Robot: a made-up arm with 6 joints. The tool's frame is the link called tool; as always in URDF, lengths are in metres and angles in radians.
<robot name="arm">
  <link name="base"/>
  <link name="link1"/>
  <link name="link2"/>
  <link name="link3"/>
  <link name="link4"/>
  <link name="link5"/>
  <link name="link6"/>
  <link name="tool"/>
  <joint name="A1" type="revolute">
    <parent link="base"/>
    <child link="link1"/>
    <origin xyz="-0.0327 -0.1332 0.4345"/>
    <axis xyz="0 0 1"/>
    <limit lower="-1.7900" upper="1.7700" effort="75" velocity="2.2"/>
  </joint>
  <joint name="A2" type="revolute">
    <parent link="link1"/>
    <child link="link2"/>
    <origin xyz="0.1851 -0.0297 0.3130"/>
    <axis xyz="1 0 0"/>
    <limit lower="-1.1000" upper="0.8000" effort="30" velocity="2.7"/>
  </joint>
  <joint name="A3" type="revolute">
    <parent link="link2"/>
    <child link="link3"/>
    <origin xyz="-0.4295 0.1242 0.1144"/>
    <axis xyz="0 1 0"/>
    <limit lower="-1.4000" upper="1.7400" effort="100" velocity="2.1"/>
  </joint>
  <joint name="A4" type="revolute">
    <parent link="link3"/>
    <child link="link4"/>
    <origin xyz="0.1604 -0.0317 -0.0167"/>
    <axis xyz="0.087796 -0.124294 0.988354"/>
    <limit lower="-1.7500" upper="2.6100" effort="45" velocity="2.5"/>
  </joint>
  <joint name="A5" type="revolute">
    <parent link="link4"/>
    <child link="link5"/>
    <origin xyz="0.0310 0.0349 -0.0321"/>
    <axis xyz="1 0 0"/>
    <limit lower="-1.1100" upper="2.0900" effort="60" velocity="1.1"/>
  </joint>
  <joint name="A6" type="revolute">
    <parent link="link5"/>
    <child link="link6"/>
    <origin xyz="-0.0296 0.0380 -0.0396"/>
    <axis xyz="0 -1 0"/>
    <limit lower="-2.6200" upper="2.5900" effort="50" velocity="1.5"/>
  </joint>
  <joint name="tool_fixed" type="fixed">
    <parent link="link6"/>
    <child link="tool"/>
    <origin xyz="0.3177 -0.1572 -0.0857" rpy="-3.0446 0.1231 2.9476"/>
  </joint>
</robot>
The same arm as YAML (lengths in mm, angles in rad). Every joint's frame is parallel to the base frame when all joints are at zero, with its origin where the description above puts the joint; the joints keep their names.
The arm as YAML. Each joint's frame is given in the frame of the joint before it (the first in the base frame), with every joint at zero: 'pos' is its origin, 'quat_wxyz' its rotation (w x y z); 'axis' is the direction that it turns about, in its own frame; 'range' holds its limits. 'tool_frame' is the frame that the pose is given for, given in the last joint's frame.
length_unit: mm
angle_unit: rad
joints:
  - joint: A1
    pos: [-32.7, -133.2, 434.5]
    quat_wxyz: [1.0, 0.0, 0.0, 0.0]
    axis: "+z"
    range: [-1.79, 1.77]
  - joint: A2
    pos: [185.1, -29.7, 313.0]
    quat_wxyz: [1.0, 0.0, 0.0, 0.0]
    axis: "+x"
    range: [-1.1, 0.8]
  - joint: A3
    pos: [-429.5, 124.2, 114.4]
    quat_wxyz: [1.0, 0.0, 0.0, 0.0]
    axis: "+y"
    range: [-1.4, 1.74]
  - joint: A4
    pos: [160.4, -31.7, -16.7]
    quat_wxyz: [1.0, 0.0, 0.0, 0.0]
    axis: [0.087796, -0.124294, 0.988354]
    range: [-1.75, 2.61]
  - joint: A5
    pos: [31.0, 34.9, -32.1]
    quat_wxyz: [1.0, 0.0, 0.0, 0.0]
    axis: "+x"
    range: [-1.11, 2.09]
  - joint: A6
    pos: [-29.6, 38.0, -39.6]
    quat_wxyz: [1.0, 0.0, 0.0, 0.0]
    axis: "-y"
    range: [-2.62, 2.59]
tool_frame:
  pos: [317.7, -157.2, -85.7]
  quat_wxyz: [0.056464, 0.099515, 0.991958, -0.054108]

